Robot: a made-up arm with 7 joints. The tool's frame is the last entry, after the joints.
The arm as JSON. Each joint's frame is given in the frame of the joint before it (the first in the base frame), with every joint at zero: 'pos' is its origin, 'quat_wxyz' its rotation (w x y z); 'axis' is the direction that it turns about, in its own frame. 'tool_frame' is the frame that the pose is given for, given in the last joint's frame.
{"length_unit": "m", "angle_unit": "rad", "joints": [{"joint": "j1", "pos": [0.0, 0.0, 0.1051], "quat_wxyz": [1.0, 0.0, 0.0, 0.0], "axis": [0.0, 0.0, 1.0]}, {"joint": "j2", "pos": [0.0, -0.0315, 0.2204], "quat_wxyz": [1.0, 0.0, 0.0, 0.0], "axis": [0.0, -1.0, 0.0]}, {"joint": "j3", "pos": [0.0, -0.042, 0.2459], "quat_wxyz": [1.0, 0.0, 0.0, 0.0], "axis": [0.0, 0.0, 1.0]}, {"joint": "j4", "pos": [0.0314, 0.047, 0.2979], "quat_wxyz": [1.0, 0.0, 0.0, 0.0], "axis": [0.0, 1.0, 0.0]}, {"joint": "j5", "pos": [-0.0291, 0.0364, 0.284], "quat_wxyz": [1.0, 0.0, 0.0, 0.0], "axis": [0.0, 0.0, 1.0]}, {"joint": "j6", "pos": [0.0, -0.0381, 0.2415], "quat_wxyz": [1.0, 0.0, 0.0, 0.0], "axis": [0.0, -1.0, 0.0]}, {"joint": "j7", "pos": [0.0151, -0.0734, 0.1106], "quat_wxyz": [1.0, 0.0, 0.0, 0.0], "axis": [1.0, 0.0, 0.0]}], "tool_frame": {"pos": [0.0, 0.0, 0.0], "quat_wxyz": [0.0, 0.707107, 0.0, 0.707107]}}
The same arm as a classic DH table. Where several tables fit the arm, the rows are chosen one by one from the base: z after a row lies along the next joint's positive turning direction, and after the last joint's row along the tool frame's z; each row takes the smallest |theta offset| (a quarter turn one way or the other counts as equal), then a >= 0, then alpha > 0; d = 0 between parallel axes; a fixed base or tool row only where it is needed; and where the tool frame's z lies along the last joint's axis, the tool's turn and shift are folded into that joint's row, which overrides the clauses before.
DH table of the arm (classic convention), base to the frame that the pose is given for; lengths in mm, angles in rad. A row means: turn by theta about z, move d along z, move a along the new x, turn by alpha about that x. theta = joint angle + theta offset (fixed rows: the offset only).
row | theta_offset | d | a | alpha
j1 | 0 | 325.5 | 0 | 1.5708
j2 | 0 | 73.5 | 0 | -1.5708
j3 | 0 | 543.8 | 31.4 | -1.5708
j4 | 0 | 83.4 | -29.1 | 1.5708
j5 | 0 | 525.5 | 0 | 1.5708
j6 | 1.5708 | 111.5 | 110.6 | 1.5708
j7 | 0 | 15.1 | 0 | 0

